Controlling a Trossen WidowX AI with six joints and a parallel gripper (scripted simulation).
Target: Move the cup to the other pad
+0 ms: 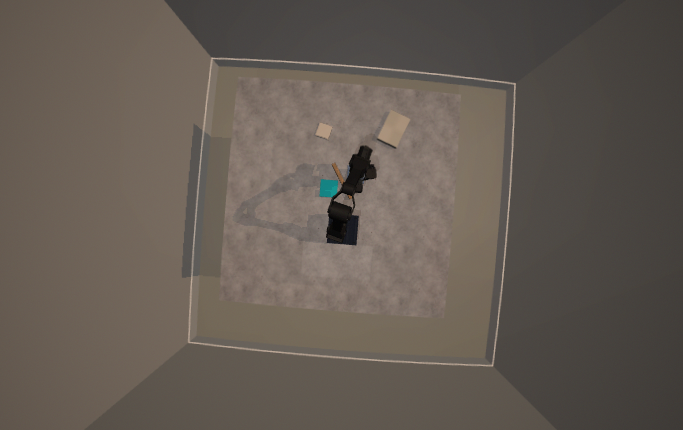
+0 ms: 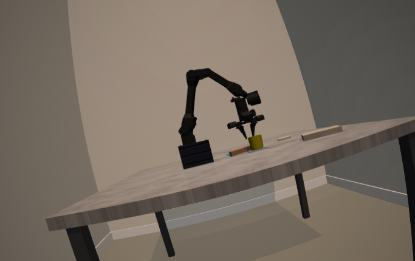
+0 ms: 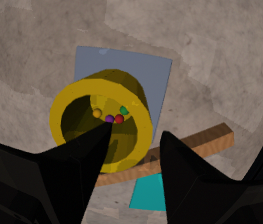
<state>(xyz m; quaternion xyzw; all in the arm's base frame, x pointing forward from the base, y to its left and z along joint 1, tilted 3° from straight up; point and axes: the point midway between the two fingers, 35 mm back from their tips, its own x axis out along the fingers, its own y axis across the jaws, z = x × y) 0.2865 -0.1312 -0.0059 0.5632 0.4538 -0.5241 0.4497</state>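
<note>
My gripper tip is 70 mm above the blue-grey pad and 20 mm short of it. The rest, counted from my gripper tip: wooden bar 80 mm to the left, 60 mm below, 10 mm behind.
</note>
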